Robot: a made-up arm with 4 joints.
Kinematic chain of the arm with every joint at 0, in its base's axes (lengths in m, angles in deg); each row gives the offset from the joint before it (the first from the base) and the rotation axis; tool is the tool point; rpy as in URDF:
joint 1: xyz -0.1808 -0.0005 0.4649 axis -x
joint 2: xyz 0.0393 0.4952 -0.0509 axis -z
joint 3: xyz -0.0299 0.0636 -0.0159 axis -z
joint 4: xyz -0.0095 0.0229 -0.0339 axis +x
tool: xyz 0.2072 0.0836 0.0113 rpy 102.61 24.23 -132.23
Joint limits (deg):
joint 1: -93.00..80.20
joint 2: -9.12..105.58
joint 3: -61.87..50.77
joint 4: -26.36..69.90
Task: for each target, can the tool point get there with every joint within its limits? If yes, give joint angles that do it. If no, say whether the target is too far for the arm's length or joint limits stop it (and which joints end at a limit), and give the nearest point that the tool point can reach.
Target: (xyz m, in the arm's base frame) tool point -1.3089 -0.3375 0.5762
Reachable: no: too far | nearest point -0.2368 -0.0026 0.8554 | short by 1.157 m
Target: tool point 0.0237 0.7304 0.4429
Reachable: yes | joints -6.92 29.32 -45.51 -13.99
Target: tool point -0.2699 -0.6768 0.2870
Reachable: no: joint limits stop it (at a limit: joint 1, joint 2, joint 4) | nearest point -0.1624 -0.0747 0.1444 | short by 0.628 m
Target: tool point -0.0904 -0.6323 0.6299
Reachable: no: joint limits stop it (at a limit: joint 1, joint 2, joint 4) | nearest point -0.0841 0.0018 0.7708 | short by 0.650 m
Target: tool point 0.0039 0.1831 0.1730
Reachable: yes | joints 40.34 79.85 15.58 -9.68
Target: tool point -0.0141 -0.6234 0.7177
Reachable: no: joint limits stop it (at a limit: joint 1, joint 2, joint 4) | nearest point -0.0211 0.0015 0.7770 | short by 0.628 m
